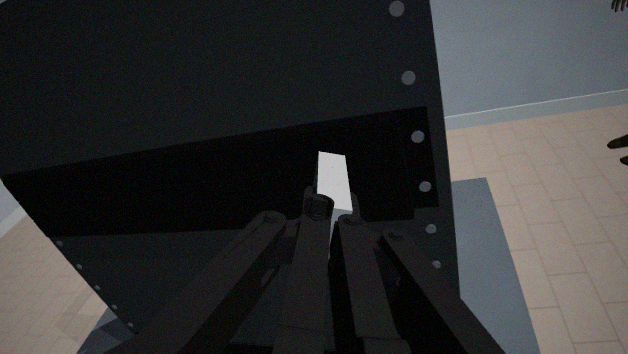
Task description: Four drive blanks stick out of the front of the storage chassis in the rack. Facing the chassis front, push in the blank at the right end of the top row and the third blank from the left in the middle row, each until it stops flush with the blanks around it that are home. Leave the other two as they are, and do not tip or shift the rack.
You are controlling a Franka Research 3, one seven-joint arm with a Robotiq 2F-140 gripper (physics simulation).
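The rack [200, 65] shows as a large, dark, tilted face with round grey studs along its right edge and lower left edge. A black band runs across its middle; I cannot tell if it is shadow or an opening. No drive blank can be told apart in the dark surface, so which ones stick out or sit flush cannot be seen. My gripper [327, 174] is shut and empty, with pale pad surfaces at its tips. The tips lie over the black band, right of its middle. Whether they touch anything cannot be told.
A blue-grey mat or base [492, 240] shows right of the rack, on the tan tiled floor [565, 200]. A blue-grey wall [525, 55] stands behind. Dark finger-like shapes [620, 143] show at the right edge, and similar ones at the top right corner.
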